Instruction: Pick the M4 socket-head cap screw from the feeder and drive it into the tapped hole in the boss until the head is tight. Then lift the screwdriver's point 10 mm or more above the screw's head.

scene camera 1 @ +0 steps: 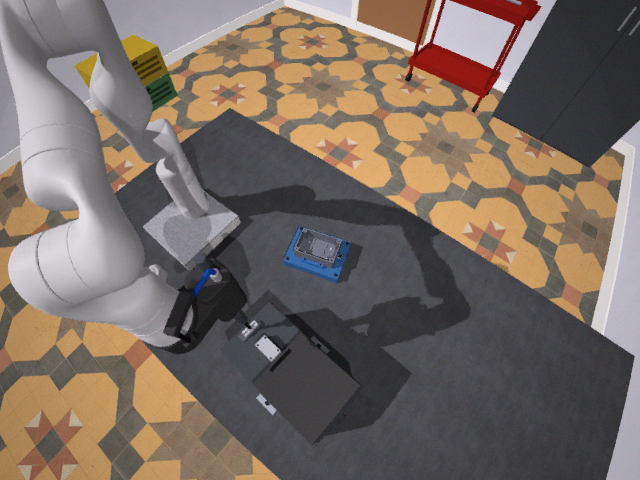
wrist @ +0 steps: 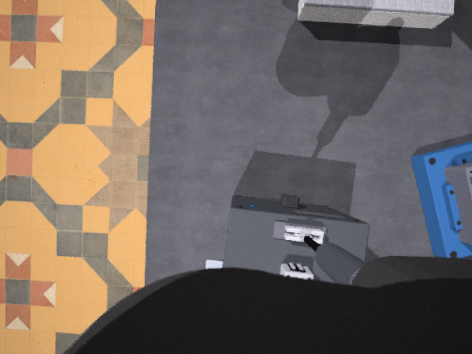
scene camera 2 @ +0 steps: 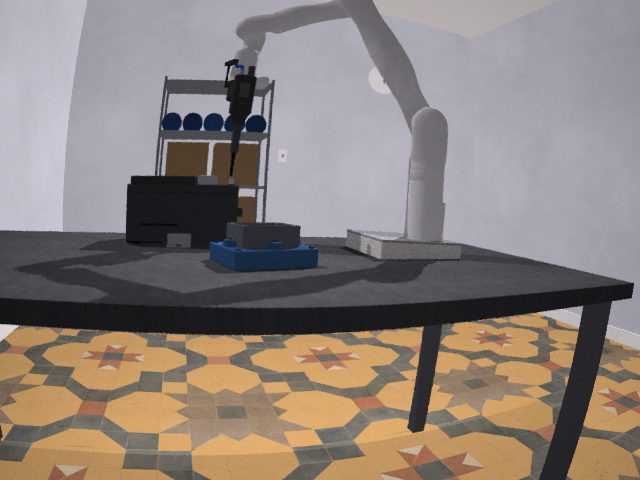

The pictures show: a blue fixture and a dark feeder.
